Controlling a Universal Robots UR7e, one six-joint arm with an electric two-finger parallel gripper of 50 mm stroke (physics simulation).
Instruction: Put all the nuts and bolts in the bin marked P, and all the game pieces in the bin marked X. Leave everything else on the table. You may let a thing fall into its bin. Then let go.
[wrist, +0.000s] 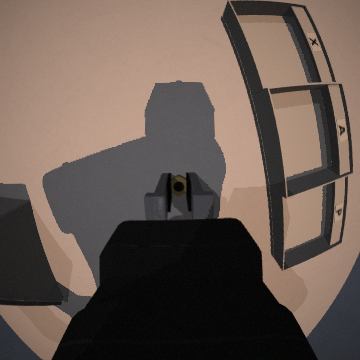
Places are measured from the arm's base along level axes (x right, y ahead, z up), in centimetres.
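Pixels of known places: gripper, between the fingertips: (178, 184).
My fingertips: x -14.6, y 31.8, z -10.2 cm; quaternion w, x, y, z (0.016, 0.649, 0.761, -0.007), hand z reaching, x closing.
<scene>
Ahead of a thing's pixels: the offset from my fingertips to its top centre. "*": to the spot under its first point. Level surfaces: height alone.
A brass-coloured hexagonal nut @(dx +0.0, dy +0.0, dz +0.5 cm) (178, 178) with a dark round hole sits between the fingertips near the middle of the view. My gripper (178, 184) is shut on the nut, one finger against each side of it. The bin marked P @(* dx +3.7, dy +10.3, dz +1.8 cm) (278, 240) is the lowest section of the bin row at the right. The bin marked X @(* dx -12.2, dy +3.7, dz +1.0 cm) (240, 52) is the topmost section of that row. No game pieces show in this view.
The bin marked A @(dx -6.4, dy +10.6, dz +3.6 cm) (272, 135) stands between the other two bins. A dark, slanted box-like object (22, 250) stands at the lower left edge. The arm's shadow falls across the table @(dz -0.4 cm) (90, 75) around the gripper.
</scene>
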